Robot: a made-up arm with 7 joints.
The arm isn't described. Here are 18 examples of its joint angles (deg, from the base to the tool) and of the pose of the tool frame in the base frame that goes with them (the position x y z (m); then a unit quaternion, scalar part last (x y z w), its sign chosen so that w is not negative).
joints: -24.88 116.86 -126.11 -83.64 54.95 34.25 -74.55
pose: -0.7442 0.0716 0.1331 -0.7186 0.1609 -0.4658 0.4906
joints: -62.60 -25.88 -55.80 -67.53 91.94 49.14 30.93
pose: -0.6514 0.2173 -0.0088 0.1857 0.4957 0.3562 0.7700
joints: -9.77 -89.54 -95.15 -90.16 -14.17 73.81 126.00
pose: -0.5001 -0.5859 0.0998 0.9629 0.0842 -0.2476 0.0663
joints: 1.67 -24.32 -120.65 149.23 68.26 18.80 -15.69
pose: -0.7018 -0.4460 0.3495 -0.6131 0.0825 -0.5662 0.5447
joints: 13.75 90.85 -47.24 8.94 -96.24 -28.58 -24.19
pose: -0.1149 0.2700 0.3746 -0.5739 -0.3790 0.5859 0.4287
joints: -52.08 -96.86 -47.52 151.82 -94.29 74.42 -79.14
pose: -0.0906 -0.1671 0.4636 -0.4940 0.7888 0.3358 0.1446
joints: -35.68 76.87 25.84 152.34 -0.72 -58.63 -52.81
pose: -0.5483 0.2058 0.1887 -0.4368 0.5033 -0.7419 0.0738
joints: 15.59 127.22 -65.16 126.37 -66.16 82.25 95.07
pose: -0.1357 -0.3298 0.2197 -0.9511 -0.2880 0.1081 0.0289
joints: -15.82 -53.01 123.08 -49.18 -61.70 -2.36 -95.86
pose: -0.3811 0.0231 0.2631 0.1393 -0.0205 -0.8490 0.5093
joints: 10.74 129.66 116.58 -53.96 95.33 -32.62 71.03
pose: 0.0961 0.0864 0.5379 0.5195 0.0397 0.0532 0.8519
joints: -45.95 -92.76 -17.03 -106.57 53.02 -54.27 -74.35
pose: -0.6073 -0.2416 -0.1087 0.1060 0.1667 -0.4053 0.8926
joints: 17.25 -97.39 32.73 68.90 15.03 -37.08 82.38
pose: -0.0862 -0.2250 0.2888 0.8811 0.3611 -0.2612 0.1583
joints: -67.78 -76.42 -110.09 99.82 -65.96 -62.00 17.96
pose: 0.0338 -0.3676 0.5194 0.8864 -0.0654 0.3876 0.2444
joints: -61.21 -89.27 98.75 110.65 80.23 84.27 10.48
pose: 0.1290 0.1750 0.5116 0.0233 -0.8231 0.0503 0.5651
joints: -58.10 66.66 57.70 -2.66 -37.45 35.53 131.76
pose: 0.0274 -0.3455 0.0010 0.0563 0.4469 -0.8271 0.3362
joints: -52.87 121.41 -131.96 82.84 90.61 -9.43 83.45
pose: -0.4494 0.1985 -0.1810 0.0263 0.9578 0.0796 0.2748
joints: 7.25 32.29 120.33 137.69 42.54 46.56 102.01
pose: 0.0492 -0.2959 0.6563 -0.6722 -0.1114 -0.7085 0.1838
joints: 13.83 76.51 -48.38 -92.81 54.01 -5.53 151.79
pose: -0.7609 -0.0182 0.3715 -0.1677 -0.7434 0.3710 0.5307
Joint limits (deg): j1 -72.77..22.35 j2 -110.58..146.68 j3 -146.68..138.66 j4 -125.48..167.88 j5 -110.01..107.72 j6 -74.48..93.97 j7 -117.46..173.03
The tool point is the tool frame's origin. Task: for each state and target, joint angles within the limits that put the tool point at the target. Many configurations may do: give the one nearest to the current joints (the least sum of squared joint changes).
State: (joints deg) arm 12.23 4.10 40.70 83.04 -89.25 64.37 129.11
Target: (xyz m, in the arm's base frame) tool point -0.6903 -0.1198 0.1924
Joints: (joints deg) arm 6.56 9.59 36.16 66.00 -109.26 88.62 124.02
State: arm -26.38 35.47 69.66 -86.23 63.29 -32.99 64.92
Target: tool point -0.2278 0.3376 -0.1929
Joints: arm -35.09 33.83 48.59 -103.20 65.48 -74.06 58.01
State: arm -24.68 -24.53 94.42 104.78 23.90 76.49 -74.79
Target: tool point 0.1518 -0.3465 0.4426
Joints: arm -49.86 -13.91 101.85 121.61 26.19 80.11 -65.18
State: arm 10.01 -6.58 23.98 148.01 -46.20 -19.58 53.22
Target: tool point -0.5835 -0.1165 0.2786
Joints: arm -42.47 8.31 28.55 150.01 -52.24 -12.73 57.65
